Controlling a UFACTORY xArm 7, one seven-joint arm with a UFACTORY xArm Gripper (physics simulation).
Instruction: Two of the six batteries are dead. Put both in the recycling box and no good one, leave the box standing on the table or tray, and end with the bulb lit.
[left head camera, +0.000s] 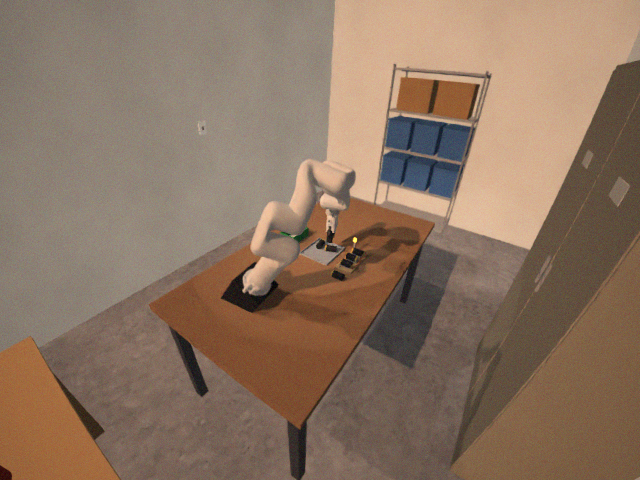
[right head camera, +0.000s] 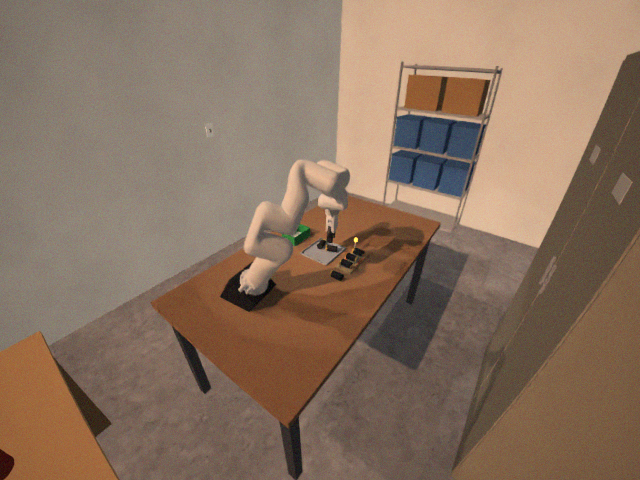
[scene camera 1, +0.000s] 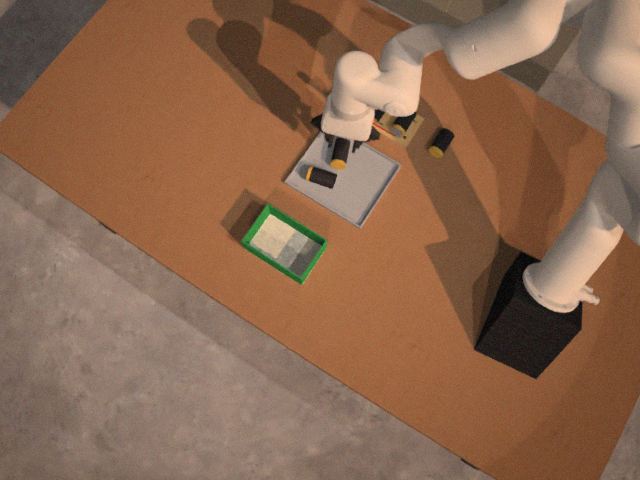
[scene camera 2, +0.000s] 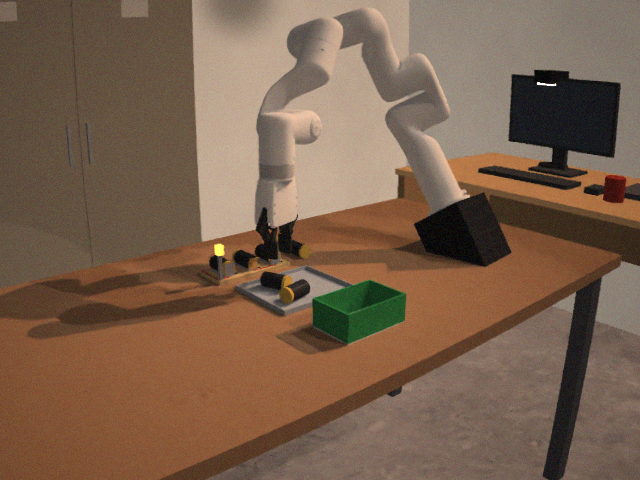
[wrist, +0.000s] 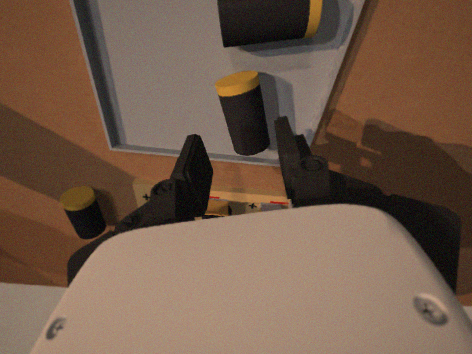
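Where they show: gripper, fingertip midpoint: (left head camera: 330, 239) (right head camera: 330, 239) (scene camera 1: 342, 144) (scene camera 2: 278, 255) (wrist: 240, 146); arm's base, origin of the base link: (left head camera: 256, 282) (right head camera: 253, 281) (scene camera 1: 550, 288) (scene camera 2: 449, 208).
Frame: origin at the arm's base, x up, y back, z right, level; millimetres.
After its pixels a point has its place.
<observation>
My gripper (scene camera 1: 343, 146) @(x -28, y -510, z 135 mm) (scene camera 2: 278, 246) @(x -28, y -510, z 135 mm) (wrist: 240, 146) @(x -28, y -510, z 135 mm) is partly open and empty above the back edge of the grey tray (scene camera 1: 361, 201) @(x -104, y -428, z 57 mm) (wrist: 165, 75) @(x -104, y -448, z 108 mm). A black battery with a yellow end (scene camera 1: 340, 149) @(x -70, y -515, z 141 mm) (scene camera 2: 272, 280) @(x -80, y -529, z 136 mm) (wrist: 245, 120) @(x -70, y -514, z 137 mm) lies in the tray below the fingers. A second battery (scene camera 1: 322, 177) @(x -71, y -526, z 63 mm) (scene camera 2: 296, 290) @(x -78, y -541, z 54 mm) (wrist: 265, 21) @(x -70, y -528, z 73 mm) lies beside it in the tray. Three batteries, one being (scene camera 2: 244, 258) @(x -69, y -491, z 265 mm), sit in the holder board (scene camera 2: 227, 280) @(x -99, y -560, z 249 mm), whose bulb (left head camera: 355, 240) @(x -26, y -565, z 264 mm) (right head camera: 355, 239) @(x -20, y -564, z 260 mm) (scene camera 2: 219, 250) @(x -25, y -575, z 253 mm) glows yellow. A sixth battery (left head camera: 338, 275) @(x -79, y -297, z 268 mm) (scene camera 1: 442, 141) @(x -73, y -310, z 256 mm) (wrist: 86, 220) @(x -76, y -321, z 257 mm) lies on the table. The green box (scene camera 1: 272, 262) @(x -61, y -545, z -158 mm) (scene camera 2: 330, 320) @(x -75, y -615, z -97 mm) stands upright; no battery shows inside.
The arm's black base (scene camera 1: 527, 330) @(x -11, y -15, z -96 mm) (scene camera 2: 465, 232) @(x -32, y -79, z -91 mm) stands on the wooden table (scene camera 1: 361, 320) @(x -107, y -328, z -190 mm) (scene camera 2: 180, 361) @(x -107, y -860, z 35 mm). The holder is beyond the tray from the green box and is partly hidden by the arm in scene camera 1. A second desk with a monitor (scene camera 2: 563, 113) stands behind the base.
</observation>
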